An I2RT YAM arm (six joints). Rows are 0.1 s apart.
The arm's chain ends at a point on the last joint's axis. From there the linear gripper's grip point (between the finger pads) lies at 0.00 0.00 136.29 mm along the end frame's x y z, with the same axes.
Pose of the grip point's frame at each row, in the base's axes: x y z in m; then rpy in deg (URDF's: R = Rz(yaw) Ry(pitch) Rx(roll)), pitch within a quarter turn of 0, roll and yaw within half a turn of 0:
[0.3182, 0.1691, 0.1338, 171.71, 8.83, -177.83]
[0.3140, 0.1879, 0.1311, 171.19, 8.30, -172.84]
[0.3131, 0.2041, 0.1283, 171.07, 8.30, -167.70]
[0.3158, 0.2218, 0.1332, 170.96, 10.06, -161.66]
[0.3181, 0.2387, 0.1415, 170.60, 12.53, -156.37]
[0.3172, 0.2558, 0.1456, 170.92, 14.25, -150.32]
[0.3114, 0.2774, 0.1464, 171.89, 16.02, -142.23]
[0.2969, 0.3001, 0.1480, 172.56, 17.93, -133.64]
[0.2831, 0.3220, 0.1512, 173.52, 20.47, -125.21]
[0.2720, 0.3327, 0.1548, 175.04, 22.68, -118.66]
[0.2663, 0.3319, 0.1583, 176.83, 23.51, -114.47]
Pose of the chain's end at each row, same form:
[0.2983, 0.1487, 0.2671, 171.71, 8.83, -177.83]
[0.2973, 0.1648, 0.2644, 171.19, 8.30, -172.84]
[0.2986, 0.1793, 0.2615, 171.07, 8.30, -167.70]
[0.3002, 0.1941, 0.2657, 170.96, 10.06, -161.66]
[0.3003, 0.2066, 0.2728, 170.60, 12.53, -156.37]
[0.2991, 0.2207, 0.2760, 170.92, 14.25, -150.32]
[0.2937, 0.2394, 0.2761, 171.89, 16.02, -142.23]
[0.2810, 0.2578, 0.2766, 172.56, 17.93, -133.64]
[0.2684, 0.2744, 0.2781, 173.52, 20.47, -125.21]
[0.2572, 0.2811, 0.2801, 175.04, 22.68, -118.66]
[0.2507, 0.2794, 0.2831, 176.83, 23.51, -114.47]

